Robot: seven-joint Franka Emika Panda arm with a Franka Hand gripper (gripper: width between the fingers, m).
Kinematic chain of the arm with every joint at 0, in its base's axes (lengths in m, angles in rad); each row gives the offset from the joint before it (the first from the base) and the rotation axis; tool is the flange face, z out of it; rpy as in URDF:
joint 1: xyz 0 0 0.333 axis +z
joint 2: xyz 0 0 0 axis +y
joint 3: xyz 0 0 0.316 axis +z
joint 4: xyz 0.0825 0 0 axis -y
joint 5: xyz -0.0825 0 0.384 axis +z
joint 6: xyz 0 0 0 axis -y
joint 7: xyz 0.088 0 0 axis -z
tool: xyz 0 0 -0.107 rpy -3.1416 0 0
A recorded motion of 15 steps. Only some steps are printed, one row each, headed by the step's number.
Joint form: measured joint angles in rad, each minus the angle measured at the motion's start. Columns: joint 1, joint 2, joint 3, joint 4, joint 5, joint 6, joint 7.
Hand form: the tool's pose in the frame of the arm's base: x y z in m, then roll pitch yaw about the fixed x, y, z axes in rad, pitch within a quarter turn. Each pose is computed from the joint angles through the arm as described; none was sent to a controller.
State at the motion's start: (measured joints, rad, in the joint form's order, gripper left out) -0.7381 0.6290 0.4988 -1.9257 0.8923 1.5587 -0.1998
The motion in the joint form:
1: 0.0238 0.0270 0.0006 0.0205 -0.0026 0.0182 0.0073
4: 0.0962 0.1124 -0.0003 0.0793 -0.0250 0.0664 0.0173
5: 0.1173 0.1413 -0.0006 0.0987 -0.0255 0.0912 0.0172
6: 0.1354 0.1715 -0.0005 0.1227 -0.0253 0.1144 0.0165
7: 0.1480 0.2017 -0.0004 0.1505 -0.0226 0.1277 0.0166
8: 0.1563 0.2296 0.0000 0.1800 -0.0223 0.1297 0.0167
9: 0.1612 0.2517 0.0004 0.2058 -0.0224 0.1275 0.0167
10: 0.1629 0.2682 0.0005 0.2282 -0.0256 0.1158 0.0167
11: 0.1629 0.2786 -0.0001 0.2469 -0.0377 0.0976 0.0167
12: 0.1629 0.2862 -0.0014 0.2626 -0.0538 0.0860 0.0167
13: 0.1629 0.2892 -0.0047 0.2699 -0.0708 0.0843 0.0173
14: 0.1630 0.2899 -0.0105 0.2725 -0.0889 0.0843 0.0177
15: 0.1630 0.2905 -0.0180 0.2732 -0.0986 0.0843 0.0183
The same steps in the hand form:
1: 0.5530 -0.0448 0.2103 -1.7501 0.6823 0.1098
4: 0.5682 -0.0131 0.1828 -1.7671 0.6918 0.1382
5: 0.5737 -0.0042 0.1728 -1.7749 0.6909 0.1325
6: 0.5802 0.0028 0.1636 -1.7815 0.6867 0.1238
7: 0.5870 0.0069 0.1559 -1.7783 0.6826 0.1183
8: 0.5933 0.0090 0.1503 -1.7689 0.6776 0.1208
9: 0.5987 0.0094 0.1466 -1.7592 0.6722 0.1240
10: 0.6026 0.0086 0.1451 -1.7468 0.6672 0.1352
11: 0.6048 0.0067 0.1453 -1.7398 0.6617 0.1531
12: 0.6067 0.0040 0.1451 -1.7443 0.6559 0.1633
13: 0.6071 0.0009 0.1437 -1.7603 0.6539 0.1625
14: 0.6061 -0.0030 0.1413 -1.7805 0.6551 0.1594
15: 0.6049 -0.0071 0.1386 -1.7941 0.6592 0.1534

